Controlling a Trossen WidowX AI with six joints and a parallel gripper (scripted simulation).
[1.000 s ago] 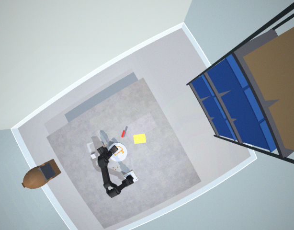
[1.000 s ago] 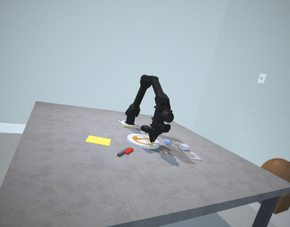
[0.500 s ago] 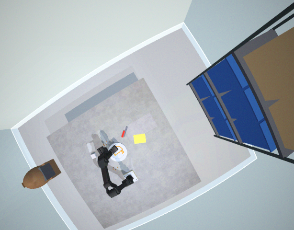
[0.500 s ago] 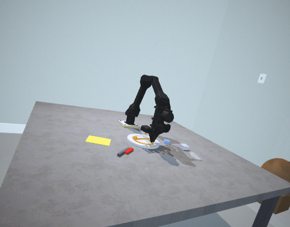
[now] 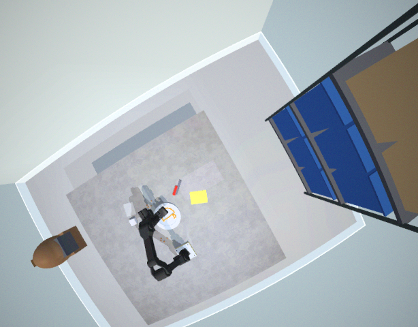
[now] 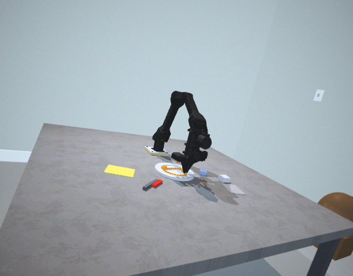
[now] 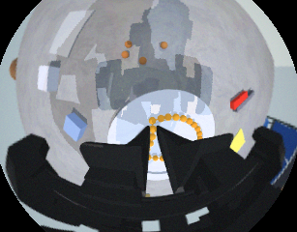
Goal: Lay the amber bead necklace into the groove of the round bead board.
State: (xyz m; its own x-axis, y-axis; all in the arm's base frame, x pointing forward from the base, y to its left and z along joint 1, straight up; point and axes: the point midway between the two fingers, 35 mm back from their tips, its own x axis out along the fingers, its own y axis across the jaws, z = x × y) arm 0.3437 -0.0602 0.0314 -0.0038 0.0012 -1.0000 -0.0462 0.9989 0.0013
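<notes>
The round white bead board is 50 mm behind my gripper tip, 30 mm to the right of it and 10 mm below it. Round my gripper tip: white block 200 mm to the left, 90 mm ahead; blue block 140 mm to the left, 10 mm below, 10 mm behind; grey tool 220 mm to the right, 60 mm ahead, 10 mm below.
</notes>
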